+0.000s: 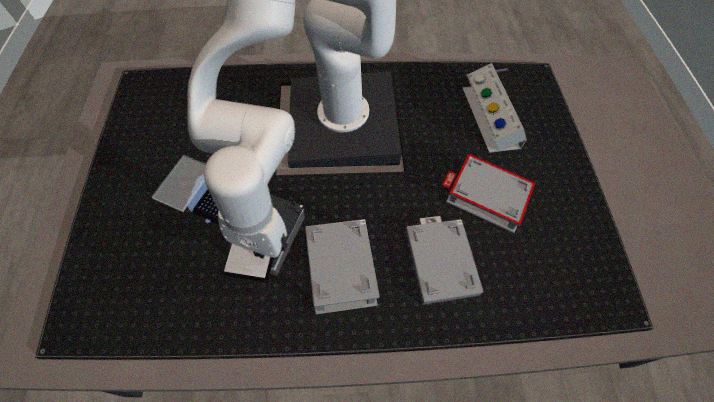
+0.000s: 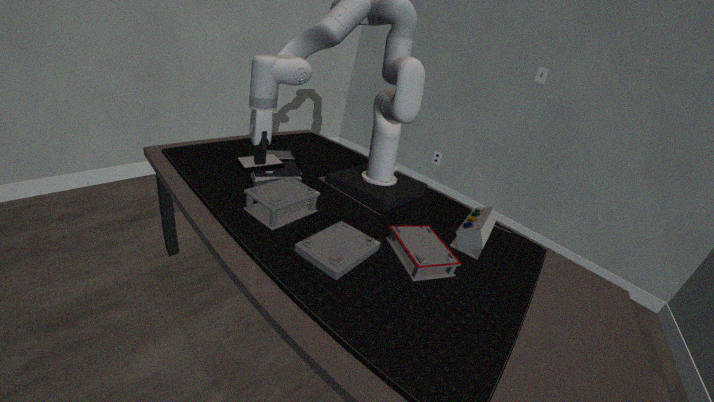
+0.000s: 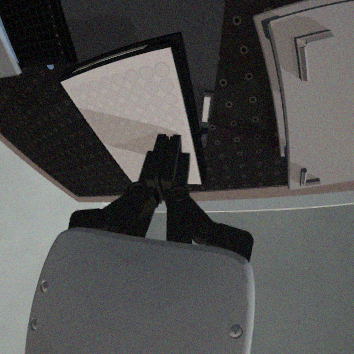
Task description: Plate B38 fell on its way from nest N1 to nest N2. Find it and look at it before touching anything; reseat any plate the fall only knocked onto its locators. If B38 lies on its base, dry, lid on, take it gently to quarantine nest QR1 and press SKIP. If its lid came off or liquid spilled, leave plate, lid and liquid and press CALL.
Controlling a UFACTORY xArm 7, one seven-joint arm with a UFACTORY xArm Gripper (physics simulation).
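Where they show: gripper, fingertip midpoint: (image 1: 262, 250) (image 2: 259, 163) (image 3: 171, 147); arm's base, origin of the base link: (image 1: 343, 112) (image 2: 379, 178).
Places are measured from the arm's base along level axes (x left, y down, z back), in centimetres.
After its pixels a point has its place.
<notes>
My gripper (image 1: 260, 255) @(x -18.0, y -4.7, z -37.5 cm) (image 2: 260, 162) @(x -18.0, y -4.7, z -37.5 cm) (image 3: 171, 147) @(x -18.0, y -4.7, z -37.5 cm) is shut with nothing visible between its fingertips. The tips are at or just above a white-topped plate (image 1: 246, 265) @(x -20.9, y -4.6, z -40.2 cm) (image 2: 247, 162) @(x -20.4, y -4.6, z -40.3 cm) (image 3: 130, 100) @(x -18.5, y -4.9, z -33.0 cm), which sits askew at the dark device (image 1: 296, 218) @(x -11.6, y -2.4, z -29.9 cm) (image 2: 291, 174) @(x -11.7, y -2.3, z -30.1 cm) (image 3: 135, 17) @(x -16.6, y -2.5, z -29.0 cm); contact is unclear. A black well plate (image 1: 206, 206) @(x -31.5, y 1.7, z -23.3 cm) (image 3: 35, 27) @(x -28.0, y 1.7, z -22.8 cm) lies partly hidden by the arm, with its clear lid (image 1: 177, 186) @(x -39.0, y 2.7, z -17.0 cm) (image 2: 281, 155) @(x -36.9, y 2.8, z -14.2 cm) off beside it. Blue liquid (image 1: 197, 192) @(x -34.4, y 2.5, z -19.0 cm) shows between them, and a blue drop (image 1: 208, 220) @(x -30.7, y 2.3, z -26.3 cm) (image 3: 50, 66) @(x -31.3, y 2.8, z -26.4 cm) lies nearby. No plate label is readable.
A raised grey nest (image 1: 342, 262) @(x -3.1, y -2.7, z -40.1 cm) (image 2: 282, 192) @(x -3.0, y -2.7, z -40.2 cm) (image 3: 325, 115) @(x -6.5, y -2.7, z -38.7 cm) stands right of the device. A lower grey nest (image 1: 444, 257) @(x 17.6, y 0.8, z -39.3 cm) (image 2: 337, 245) @(x 17.7, y 0.8, z -40.5 cm), a red-edged nest (image 1: 492, 190) @(x 30.8, y -1.0, z -25.4 cm) (image 2: 425, 245) @(x 31.6, y -1.0, z -25.0 cm) with a red tag (image 1: 449, 180) @(x 23.0, y 2.8, z -19.7 cm), and a button box (image 1: 511, 131) @(x 38.2, y -4.0, z -11.6 cm) (image 2: 477, 237) @(x 40.6, y -3.1, z -11.8 cm) stand farther right.
</notes>
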